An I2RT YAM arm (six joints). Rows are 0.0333 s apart.
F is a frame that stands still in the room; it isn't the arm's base.
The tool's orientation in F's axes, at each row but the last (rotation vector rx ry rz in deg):
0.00 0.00 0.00
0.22 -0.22 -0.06
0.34 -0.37 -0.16
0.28 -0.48 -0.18
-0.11 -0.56 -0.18
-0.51 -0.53 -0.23
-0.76 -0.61 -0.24
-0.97 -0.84 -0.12
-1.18 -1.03 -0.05
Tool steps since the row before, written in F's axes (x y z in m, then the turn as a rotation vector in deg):
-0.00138 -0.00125 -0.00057 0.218 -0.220 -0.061
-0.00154 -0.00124 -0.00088 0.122 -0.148 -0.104
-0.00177 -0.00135 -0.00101 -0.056 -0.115 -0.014
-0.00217 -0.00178 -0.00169 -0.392 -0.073 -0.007
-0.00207 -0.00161 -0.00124 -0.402 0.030 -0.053
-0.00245 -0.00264 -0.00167 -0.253 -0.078 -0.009
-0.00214 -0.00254 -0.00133 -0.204 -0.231 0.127
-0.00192 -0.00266 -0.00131 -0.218 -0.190 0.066
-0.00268 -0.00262 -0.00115 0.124 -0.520 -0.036
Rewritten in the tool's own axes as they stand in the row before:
-0.00138 -0.00125 -0.00057 0.218 -0.220 -0.061
-0.00154 -0.00124 -0.00087 0.122 -0.148 -0.104
-0.00177 -0.00136 -0.00099 -0.056 -0.115 -0.013
-0.00218 -0.00180 -0.00166 -0.392 -0.074 -0.003
-0.00208 -0.00161 -0.00122 -0.403 0.029 -0.049
-0.00245 -0.00263 -0.00167 -0.253 -0.079 -0.007
-0.00214 -0.00253 -0.00134 -0.202 -0.234 0.126
-0.00193 -0.00264 -0.00133 -0.217 -0.192 0.066
-0.00270 -0.00260 -0.00116 0.124 -0.519 -0.049

